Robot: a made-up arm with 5 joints. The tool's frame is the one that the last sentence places.
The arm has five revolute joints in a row. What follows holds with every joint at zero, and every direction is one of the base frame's.
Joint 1 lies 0.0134 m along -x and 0.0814 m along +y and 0.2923 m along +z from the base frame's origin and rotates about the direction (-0.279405, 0.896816, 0.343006), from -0.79 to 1 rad.
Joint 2 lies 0.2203 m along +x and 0.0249 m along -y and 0.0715 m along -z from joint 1 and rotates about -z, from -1.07 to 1.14 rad.
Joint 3 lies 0.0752 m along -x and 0.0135 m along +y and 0.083 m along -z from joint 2 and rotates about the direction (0.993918, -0.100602, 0.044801), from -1.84 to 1.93 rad.
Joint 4 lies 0.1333 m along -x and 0.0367 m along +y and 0.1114 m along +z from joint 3 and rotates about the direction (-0.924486, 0.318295, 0.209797), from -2.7 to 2.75 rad.
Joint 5 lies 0.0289 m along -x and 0.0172 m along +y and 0.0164 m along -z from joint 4 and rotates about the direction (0.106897, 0.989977, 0.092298), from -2.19 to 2.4 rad.
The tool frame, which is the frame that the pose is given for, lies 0.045 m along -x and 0.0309 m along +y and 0.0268 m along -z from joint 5; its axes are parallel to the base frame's.
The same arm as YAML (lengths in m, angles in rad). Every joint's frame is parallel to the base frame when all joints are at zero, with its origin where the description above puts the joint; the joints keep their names.
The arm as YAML. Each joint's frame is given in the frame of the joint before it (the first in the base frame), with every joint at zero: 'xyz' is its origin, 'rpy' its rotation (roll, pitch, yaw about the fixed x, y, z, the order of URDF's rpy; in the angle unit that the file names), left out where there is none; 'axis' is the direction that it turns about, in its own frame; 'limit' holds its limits. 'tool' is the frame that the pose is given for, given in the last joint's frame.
units:
  length: m
  angle: rad
joints:
  - name: joint 1
    type: revolute
    origin:
      xyz: [-0.0134, 0.0814, 0.2923]
    axis: [-0.279405, 0.896816, 0.343006]
    limit:
      lower: -0.79
      upper: 1.0
  - name: joint 2
    type: revolute
    origin:
      xyz: [0.2203, -0.0249, -0.0715]
    axis: [0.0, 0.0, -1.0]
    limit:
      lower: -1.07
      upper: 1.14
  - name: joint 3
    type: revolute
    origin:
      xyz: [-0.0752, 0.0135, -0.083]
    axis: [0.993918, -0.100602, 0.044801]
    limit:
      lower: -1.84
      upper: 1.93
  - name: joint 4
    type: revolute
    origin:
      xyz: [-0.1333, 0.0367, 0.1114]
    axis: [-0.924486, 0.318295, 0.209797]
    limit:
      lower: -2.7
      upper: 2.75
  - name: joint 5
    type: revolute
    origin:
      xyz: [-0.0289, 0.0172, -0.0164]
    axis: [0.106897, 0.989977, 0.092298]
    limit:
      lower: -2.19
      upper: 2.4
tool:
  origin:
    xyz: [-0.045, 0.0309, -0.0268]

